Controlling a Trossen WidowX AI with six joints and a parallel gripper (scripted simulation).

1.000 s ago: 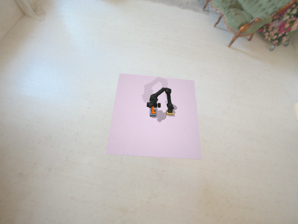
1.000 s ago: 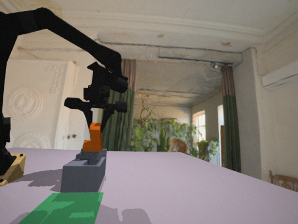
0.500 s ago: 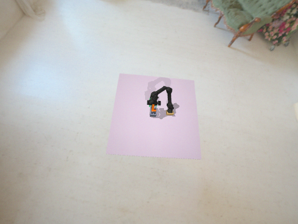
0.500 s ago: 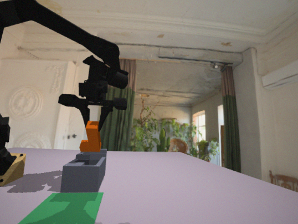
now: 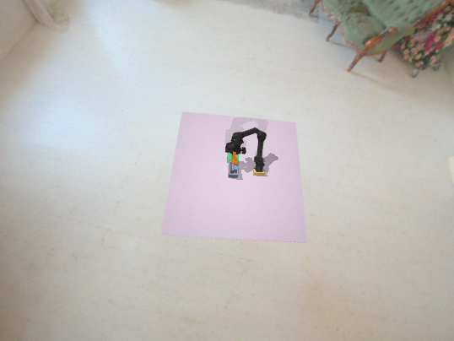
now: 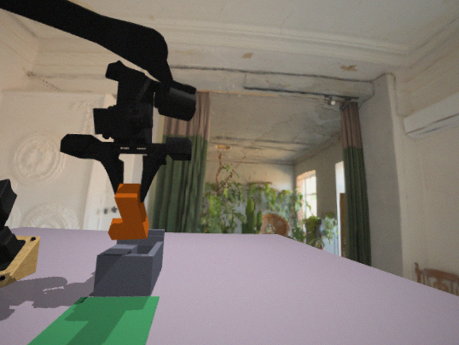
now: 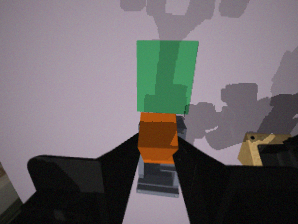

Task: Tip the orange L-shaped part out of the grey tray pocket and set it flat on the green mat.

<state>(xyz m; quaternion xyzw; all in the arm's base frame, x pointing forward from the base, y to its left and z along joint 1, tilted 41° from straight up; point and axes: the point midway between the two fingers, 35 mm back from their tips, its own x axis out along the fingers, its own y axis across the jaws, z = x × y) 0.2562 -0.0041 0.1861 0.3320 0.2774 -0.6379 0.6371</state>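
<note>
My gripper tip is now 170 mm above the green mat, 50 mm to the left of it and 10 mm past it. Round my gripper tip: orange L-shaped part: 40 mm to the left, 30 mm below, 10 mm behind.
</note>
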